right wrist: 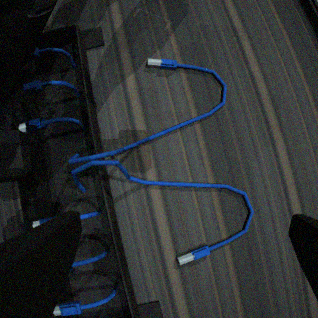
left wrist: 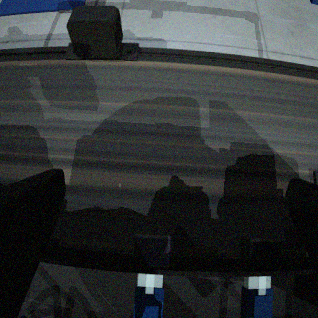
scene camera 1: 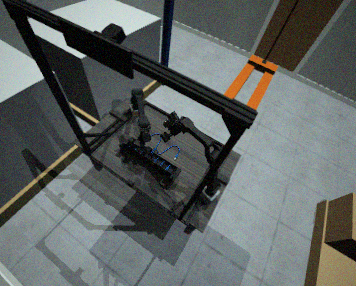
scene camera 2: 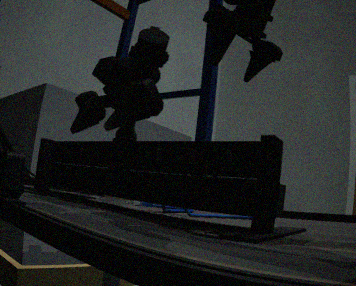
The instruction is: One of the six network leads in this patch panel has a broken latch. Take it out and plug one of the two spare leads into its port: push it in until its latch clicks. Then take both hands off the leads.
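Pixels of known places: left gripper, fingertip midpoint: (left wrist: pixel 180 185) (scene camera 1: pixel 136 155) (scene camera 2: pixel 87 130); right gripper, fingertip midpoint: (right wrist: pixel 188 224) (scene camera 1: pixel 168 134) (scene camera 2: pixel 230 74); left arm's base, link origin: (scene camera 1: pixel 135 107); right arm's base, link origin: (scene camera 1: pixel 210 191).
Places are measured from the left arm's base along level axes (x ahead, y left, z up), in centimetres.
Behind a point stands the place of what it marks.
Observation:
The black patch panel (scene camera 1: pixel 168 174) @(y 4.4, x 72.8, z 0.3 cm) (scene camera 2: pixel 177 170) @(y -1.5, x 64.3, z 0.0 cm) (right wrist: pixel 91 94) stands on the wooden table (scene camera 1: pixel 197 170) @(y 29.5, x 74.6, z -6.9 cm) with several blue leads plugged in. In the left wrist view two plugged leads (left wrist: pixel 149 284) @(y -10.0, x 50.7, z 2.4 cm) (left wrist: pixel 259 285) @(y -13.1, x 46.4, z 2.4 cm) show their pale plugs at the panel (left wrist: pixel 94 233). Two spare blue leads lie looped on the table beside the panel, one with its plug (right wrist: pixel 155 62) @(y 0.4, x 32.3, z -6.1 cm) far from the other's plug (right wrist: pixel 187 259) @(y 16.5, x 59.0, z -6.2 cm). My left gripper (scene camera 1: pixel 140 141) (scene camera 2: pixel 103 125) @(y -13.9, x 52.3, z 5.1 cm) (left wrist: pixel 180 185) @(y -13.9, x 52.3, z 5.1 cm) is open and empty, low over the panel. My right gripper (scene camera 1: pixel 165 137) @(y 10.6, x 52.5, z 20.7 cm) (scene camera 2: pixel 259 66) (right wrist: pixel 188 224) @(y 10.6, x 52.5, z 20.7 cm) is open and empty, high above the spare leads (scene camera 1: pixel 168 150) @(y 13.4, x 48.6, z -6.4 cm).
A black gantry frame (scene camera 1: pixel 194 91) @(y -6.1, x 93.3, z 97.1 cm) spans the table, with posts at its corners. A black block (left wrist: pixel 94 29) @(y -22.3, x 67.4, z -2.4 cm) sits at the table's far edge in the left wrist view. A blue pillar (scene camera 2: pixel 206 99) rises behind the panel.

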